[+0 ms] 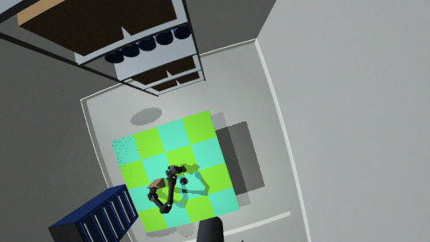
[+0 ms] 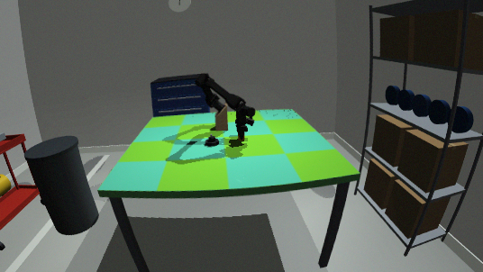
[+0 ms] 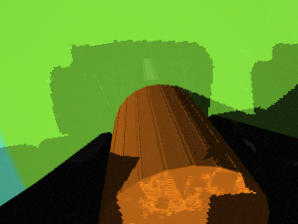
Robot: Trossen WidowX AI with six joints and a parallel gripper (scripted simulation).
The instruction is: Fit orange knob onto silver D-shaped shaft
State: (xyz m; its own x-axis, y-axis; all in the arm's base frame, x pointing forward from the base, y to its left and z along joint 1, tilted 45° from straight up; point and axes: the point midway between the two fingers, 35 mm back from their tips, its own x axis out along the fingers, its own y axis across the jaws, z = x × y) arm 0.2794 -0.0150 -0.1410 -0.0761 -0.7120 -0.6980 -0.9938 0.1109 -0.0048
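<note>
My gripper tip is now 18 cm to the left of the dark round pedestal, 2 cm below it and 1 cm short of it. Also, from my gripper tip: orange knob 3 cm above.
</note>
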